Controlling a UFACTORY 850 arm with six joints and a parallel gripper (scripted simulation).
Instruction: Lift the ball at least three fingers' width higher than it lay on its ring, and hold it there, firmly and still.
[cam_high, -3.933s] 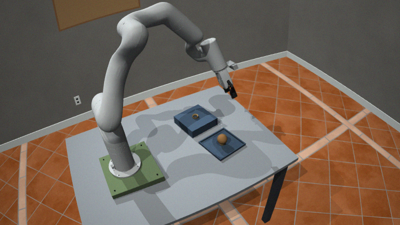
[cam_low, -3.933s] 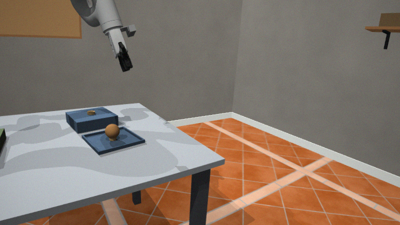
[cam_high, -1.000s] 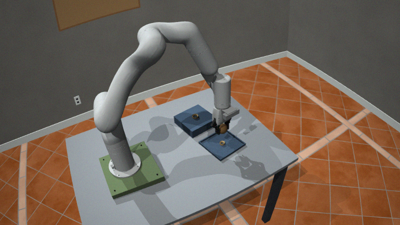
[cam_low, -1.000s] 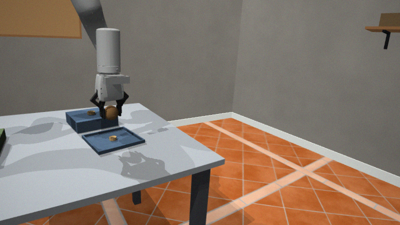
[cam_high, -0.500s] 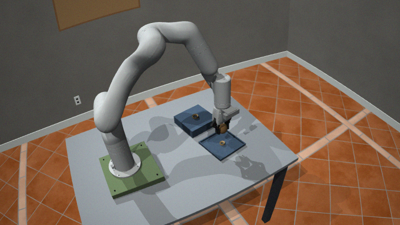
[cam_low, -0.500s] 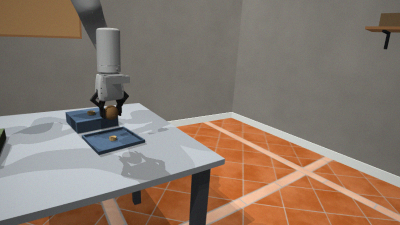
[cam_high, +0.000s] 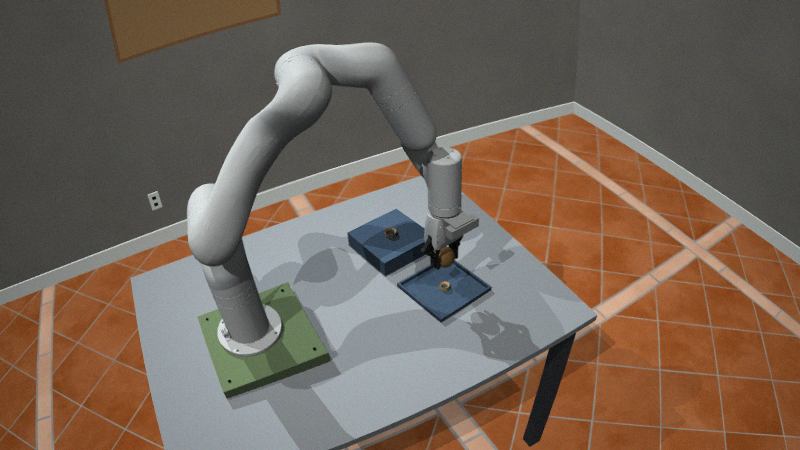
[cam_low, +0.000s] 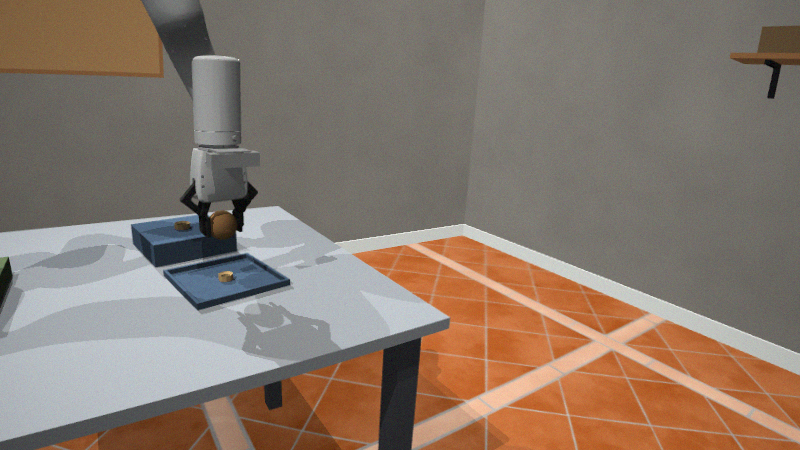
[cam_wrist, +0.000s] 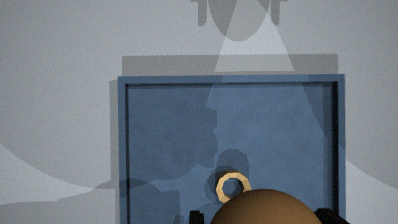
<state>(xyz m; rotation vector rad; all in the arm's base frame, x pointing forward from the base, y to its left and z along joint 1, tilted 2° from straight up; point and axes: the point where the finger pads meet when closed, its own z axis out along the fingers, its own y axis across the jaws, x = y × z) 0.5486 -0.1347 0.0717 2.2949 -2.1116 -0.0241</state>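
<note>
My hand is right at the ball. Round my hand: tray: 11 cm below.
</note>
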